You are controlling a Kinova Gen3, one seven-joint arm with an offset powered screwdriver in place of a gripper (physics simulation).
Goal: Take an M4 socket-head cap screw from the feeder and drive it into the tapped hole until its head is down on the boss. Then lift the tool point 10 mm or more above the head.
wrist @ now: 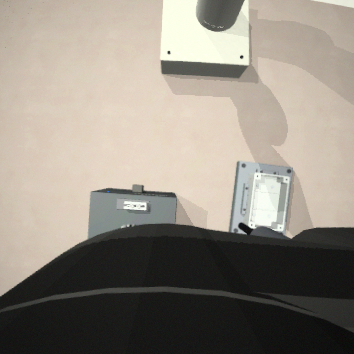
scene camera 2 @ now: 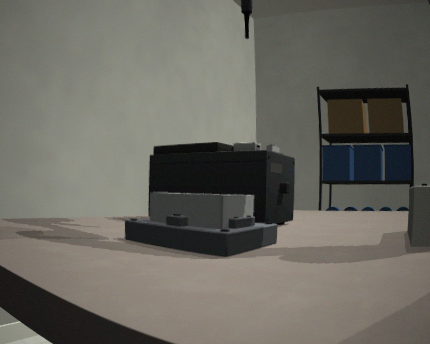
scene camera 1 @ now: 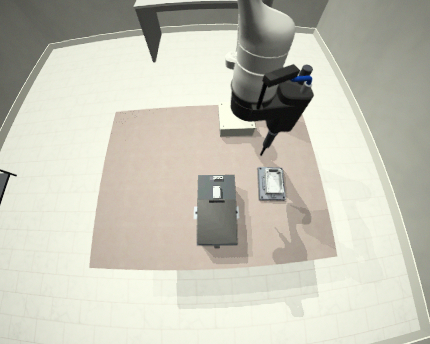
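The screwdriver (scene camera 1: 261, 153) (scene camera 2: 247, 36) (wrist: 243, 227) hangs tilted from the arm, its thin dark tip high above the table and apart from everything. No screw can be made out on the tip, but it is too small to be sure. The feeder (scene camera 1: 217, 222) (scene camera 2: 207, 172) (wrist: 105, 212) is a dark box with small light fittings on top; the arm hides part of it in the wrist view. A light open housing (scene camera 1: 274, 182) (scene camera 2: 185, 207) (wrist: 270, 200) sits on a grey fixture plate (scene camera 1: 262, 194) (scene camera 2: 175, 241) (wrist: 239, 182) beside the feeder. Small corner bosses show in the wrist view; which hole is tapped I cannot tell.
The pale base block (scene camera 1: 237, 126) (scene camera 2: 420, 215) (wrist: 182, 45) stands on the table (scene camera 1: 150, 160) (scene camera 2: 150, 295) (wrist: 60, 125) behind the feeder and fixture. A shelf rack (scene camera 2: 319, 150) with brown and blue boxes stands far behind. The feeder stands taller than the housing.
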